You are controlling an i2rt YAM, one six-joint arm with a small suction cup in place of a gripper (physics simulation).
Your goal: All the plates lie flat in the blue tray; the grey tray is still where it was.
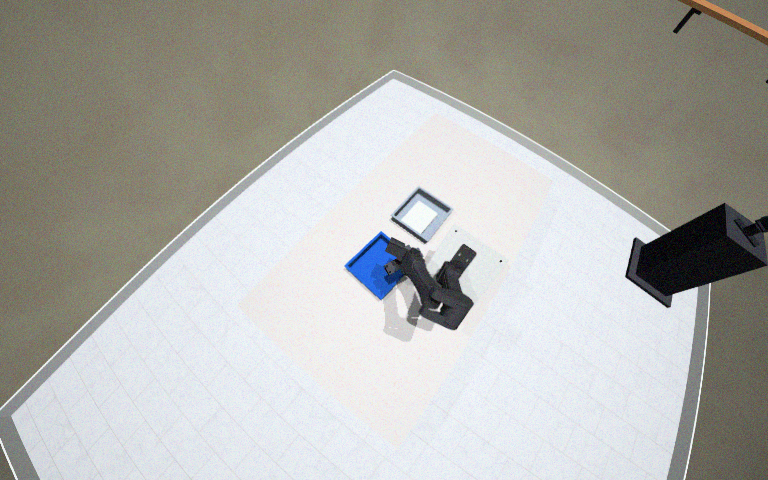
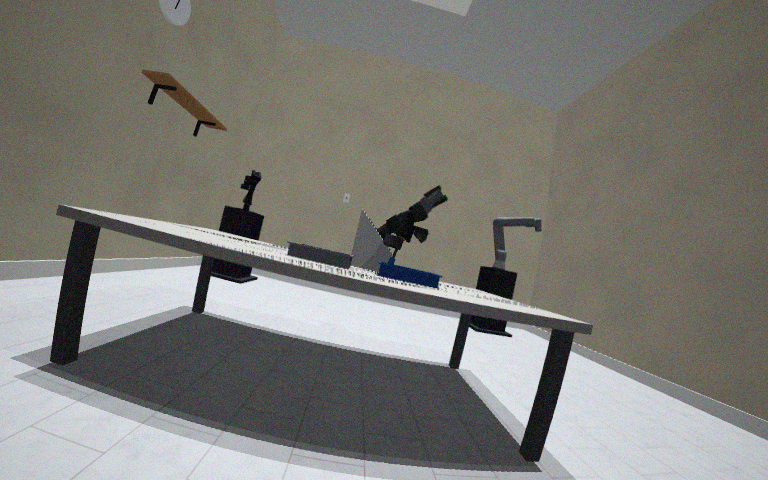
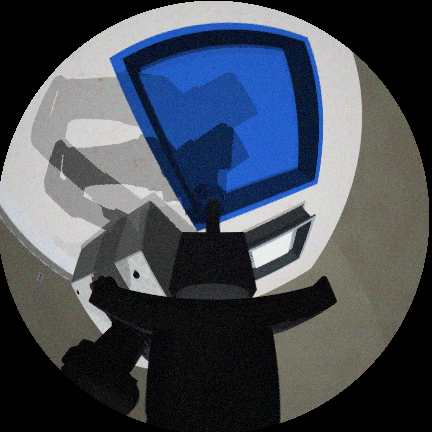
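Pixels of known places: end effector, tool point: (image 2: 390, 263) (image 3: 212, 194); arm's base, origin of the base link: (image 1: 456, 267) (image 2: 377, 235) (image 3: 133, 329).
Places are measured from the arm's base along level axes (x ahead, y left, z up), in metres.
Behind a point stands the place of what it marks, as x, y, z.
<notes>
A white square plate (image 1: 419, 216) @[0.289, -0.192, -0.147] (image 3: 272, 248) @[0.288, -0.188, -0.148] lies flat in the grey tray (image 1: 437, 224) @[0.194, -0.228, -0.172] (image 2: 320, 255) @[0.391, -0.207, -0.148] (image 3: 301, 245) @[0.388, -0.238, -0.130]. The blue tray (image 1: 362, 268) @[0.341, 0.199, -0.172] (image 2: 416, 276) @[0.386, 0.158, -0.147] (image 3: 270, 125) @[0.323, 0.115, -0.172] stands beside it, and no plate shows in the part of its floor that is visible. My suction gripper (image 1: 389, 270) (image 2: 391, 260) (image 3: 209, 193) points down at the blue tray's corner nearest the grey tray, low by its floor. Its suction is on, and no plate shows on the cup. Whether the cup touches the tray is hidden. The arm's shadow darkens part of the blue floor.
A sloped grey block (image 2: 370, 244) @[0.108, -0.030, -0.057] (image 3: 150, 240) @[0.107, 0.068, -0.102] with a pale, holed top (image 1: 482, 250) @[-0.046, -0.087, 0.082] stands beside the trays, close to the arm. Beyond the table stand a black pedestal (image 1: 679, 249) (image 2: 240, 224) with a small arm and another pedestal (image 2: 496, 283) with a grey arm.
</notes>
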